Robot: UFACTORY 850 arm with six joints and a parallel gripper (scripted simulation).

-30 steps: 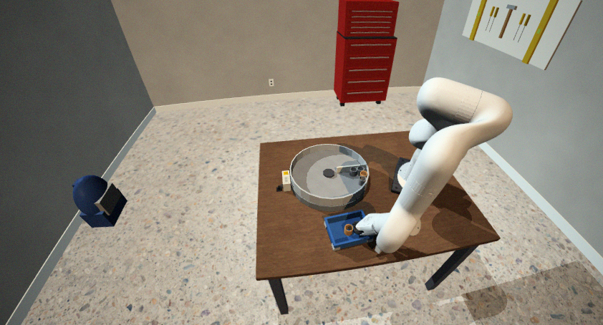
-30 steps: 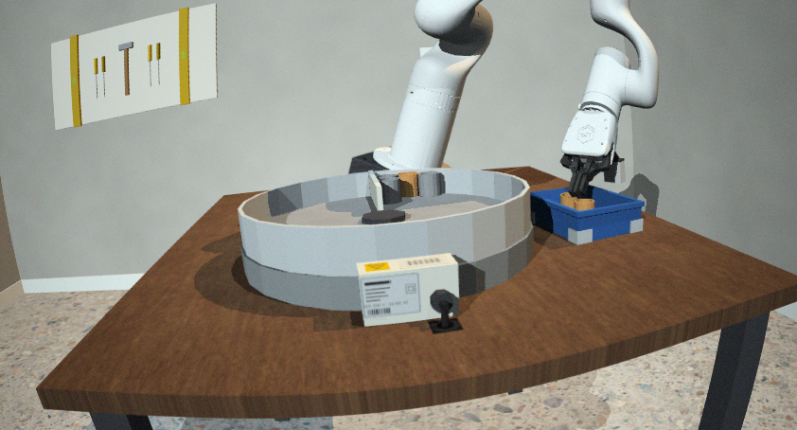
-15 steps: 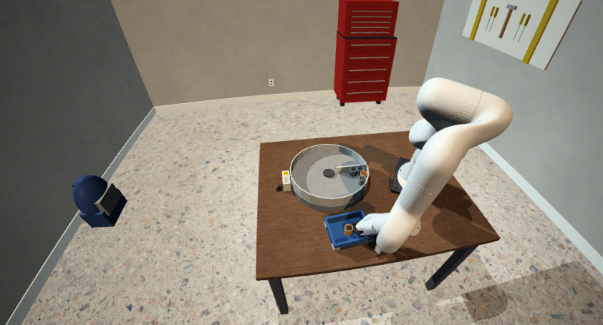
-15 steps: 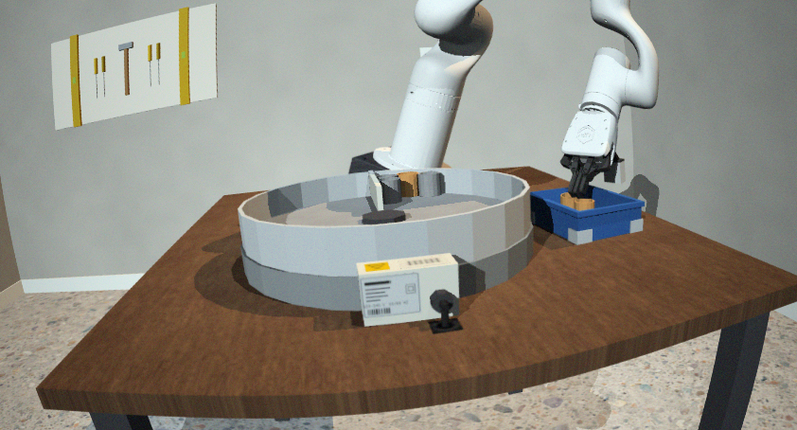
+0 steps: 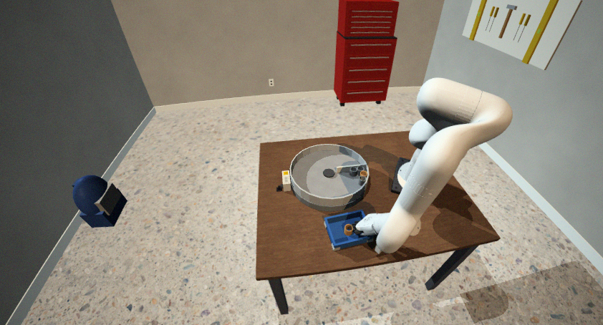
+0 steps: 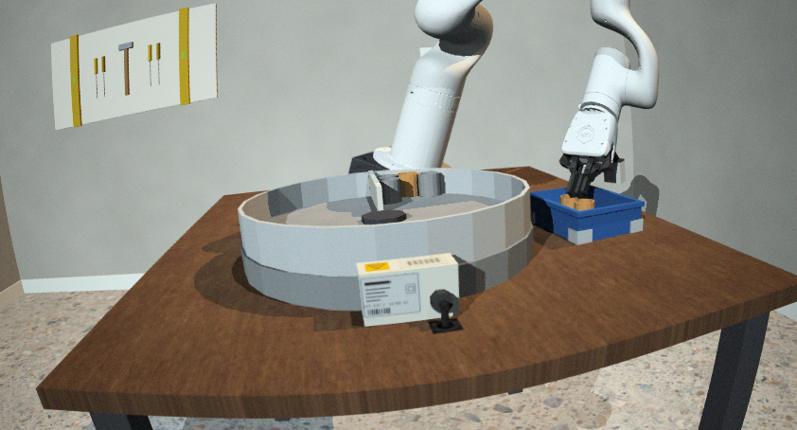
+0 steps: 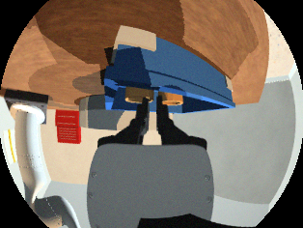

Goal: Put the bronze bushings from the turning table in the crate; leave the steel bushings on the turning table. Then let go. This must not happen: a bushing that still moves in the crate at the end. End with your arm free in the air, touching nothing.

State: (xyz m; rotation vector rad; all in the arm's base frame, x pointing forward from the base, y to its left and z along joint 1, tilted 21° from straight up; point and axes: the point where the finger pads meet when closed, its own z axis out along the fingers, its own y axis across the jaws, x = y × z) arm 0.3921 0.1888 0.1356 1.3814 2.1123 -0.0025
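Now: the blue crate 40 mm ahead of my hand, 10 mm to the right of it and 40 mm below it. The rest, counted from my hand: grey turning table 50 mm ahead, 350 mm to the right, 10 mm below.
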